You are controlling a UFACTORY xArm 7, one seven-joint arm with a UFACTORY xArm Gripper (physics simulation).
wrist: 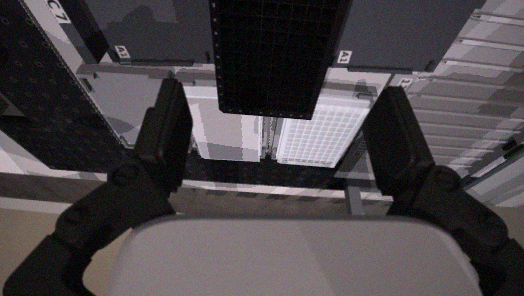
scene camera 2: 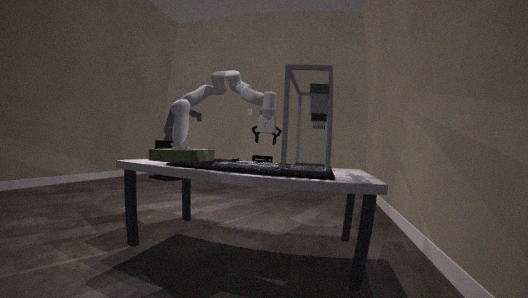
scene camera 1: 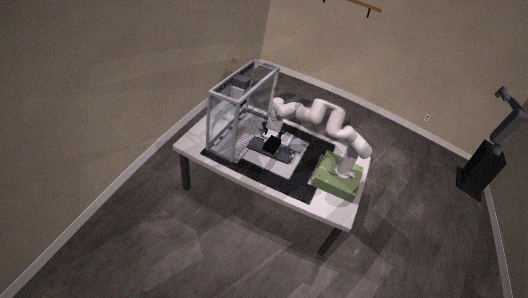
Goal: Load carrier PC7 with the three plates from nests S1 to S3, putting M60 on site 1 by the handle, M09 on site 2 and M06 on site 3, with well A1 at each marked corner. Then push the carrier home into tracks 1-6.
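Frame: origin at the arm's base, x back, y left, z down, level; centimetres.
Where they show: gripper, fingertip midpoint: (wrist: pixel 281 103) (scene camera 2: pixel 265 143) (scene camera 1: pixel 272 136); arm's base, link origin: (scene camera 2: pixel 180 149) (scene camera 1: pixel 342 171).
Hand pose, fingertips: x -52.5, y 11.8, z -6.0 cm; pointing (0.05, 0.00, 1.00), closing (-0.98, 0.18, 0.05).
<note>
Things, the pixels of their top centre, and the offset from my fingertips. "spot": a spot on its surface instead. Level surfaces: height alone.
- black gridded plate, top centre: (wrist: pixel 271 59) (scene camera 2: pixel 262 155) (scene camera 1: pixel 272 141) dx +0.1, dy -2.3, dz +6.4 cm
- dark grey carrier, surface spot: (wrist: pixel 400 30) spot: dx -10.1, dy -0.2, dz +11.1 cm
- white gridded plate, top centre: (wrist: pixel 316 140) dx -8.6, dy -14.6, dz +9.6 cm
- smooth pale plate-like piece, top centre: (wrist: pixel 226 134) (scene camera 2: pixel 247 161) (scene camera 1: pixel 285 137) dx +2.2, dy -16.5, dz +9.6 cm
- white table, surface height: dz +13.5 cm
My gripper (scene camera 1: pixel 273 135) (scene camera 2: pixel 265 142) (wrist: pixel 281 103) is open and empty, above a black gridded plate (scene camera 1: pixel 272 144) (scene camera 2: pixel 262 158) (wrist: pixel 277 60). The plate sits across the middle of the dark grey carrier (scene camera 1: pixel 257 145) (wrist: pixel 400 30), between two bare sections that each carry an A1 label. The carrier's left end in the wrist view shows part of a label, "C7". Past the carrier, a white gridded plate (wrist: pixel 322 132) lies near the right finger, and a smooth pale plate-like piece (wrist: pixel 227 130) lies to its left. Plate names are not readable.
A glazed frame (scene camera 1: pixel 235 97) (scene camera 2: pixel 287 115) stands over the slotted tracks (wrist: pixel 450 115), with a pipetting head (scene camera 1: pixel 242 81) (scene camera 2: pixel 319 102) inside it. The arm stands on a green base (scene camera 1: pixel 330 176) (scene camera 2: pixel 180 155) on the white table (scene camera 1: pixel 185 145) (scene camera 2: pixel 370 180).
</note>
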